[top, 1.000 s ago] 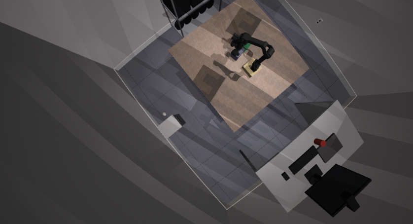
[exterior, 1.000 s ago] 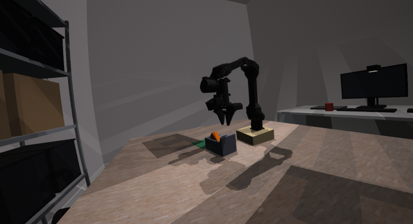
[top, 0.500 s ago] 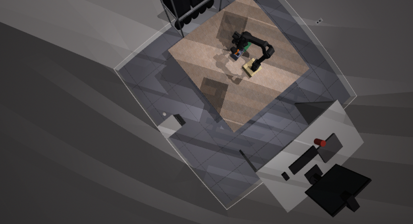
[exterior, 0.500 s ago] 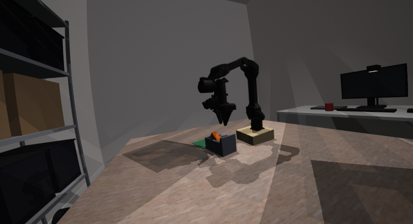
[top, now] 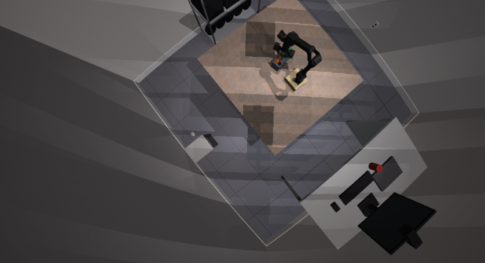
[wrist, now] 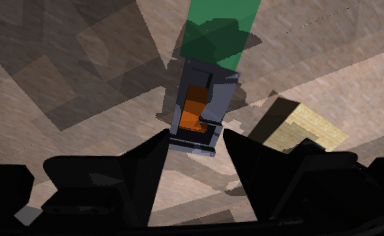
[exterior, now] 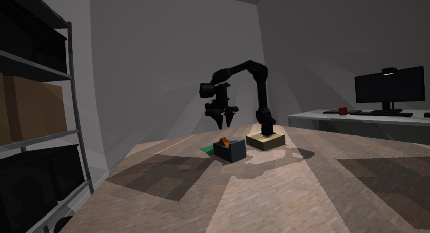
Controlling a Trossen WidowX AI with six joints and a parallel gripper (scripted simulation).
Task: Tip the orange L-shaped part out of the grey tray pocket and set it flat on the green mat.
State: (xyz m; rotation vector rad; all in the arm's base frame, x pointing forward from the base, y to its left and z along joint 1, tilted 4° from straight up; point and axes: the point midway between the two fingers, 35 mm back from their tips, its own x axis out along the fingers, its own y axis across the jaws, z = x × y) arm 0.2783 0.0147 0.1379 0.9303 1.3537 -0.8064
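Now: gripper tip 110 mm above the orange L-shaped part, 20 mm to the right of it and 20 mm past it. From my gripper tip the other things lie so: green mat: 160 mm to the right, 160 mm below, 20 mm ahead.
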